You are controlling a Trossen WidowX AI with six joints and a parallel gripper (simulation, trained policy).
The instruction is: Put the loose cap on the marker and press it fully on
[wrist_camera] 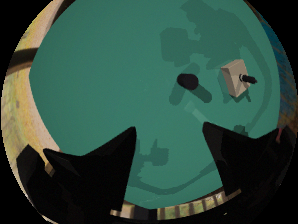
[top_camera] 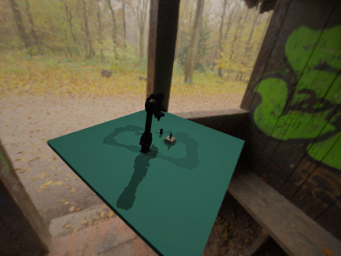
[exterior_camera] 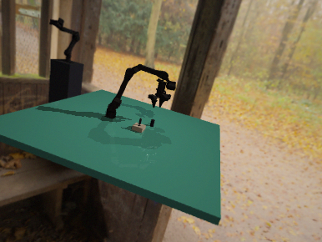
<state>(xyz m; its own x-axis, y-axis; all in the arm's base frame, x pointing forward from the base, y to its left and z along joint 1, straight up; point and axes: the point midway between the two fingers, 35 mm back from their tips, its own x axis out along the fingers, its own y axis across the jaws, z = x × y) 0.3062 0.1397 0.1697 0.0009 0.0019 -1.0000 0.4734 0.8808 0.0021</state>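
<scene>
The black cap is 10 mm ahead of my gripper tip, 60 mm to the right of it and 110 mm below it. From my gripper tip the other things lie so: holder block: 50 mm behind, 210 mm to the right, 120 mm below.
</scene>
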